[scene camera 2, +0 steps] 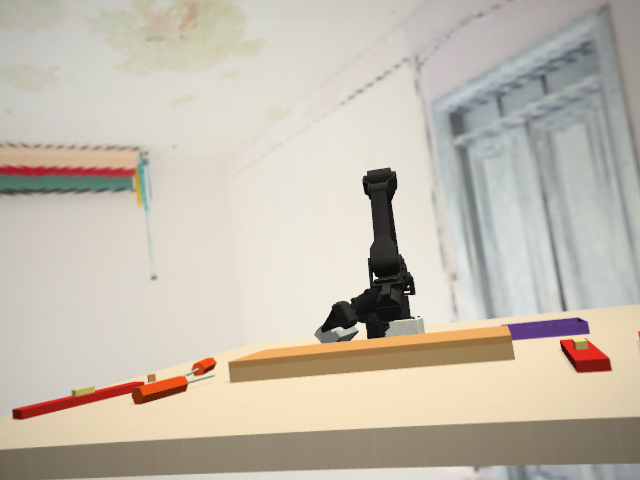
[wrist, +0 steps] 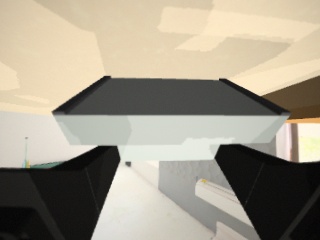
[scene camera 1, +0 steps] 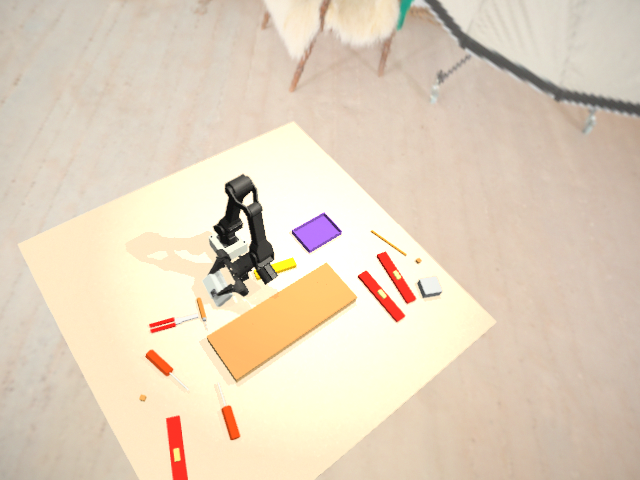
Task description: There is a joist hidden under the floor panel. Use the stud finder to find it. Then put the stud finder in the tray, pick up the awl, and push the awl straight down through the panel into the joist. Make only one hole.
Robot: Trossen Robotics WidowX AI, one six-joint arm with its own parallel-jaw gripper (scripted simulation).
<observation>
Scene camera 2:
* gripper: 328,328
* purple tray: 573,326
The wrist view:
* gripper: 167,139
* stud finder: 149,119
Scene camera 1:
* gripper: 212,285
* purple tray: 318,231
</observation>
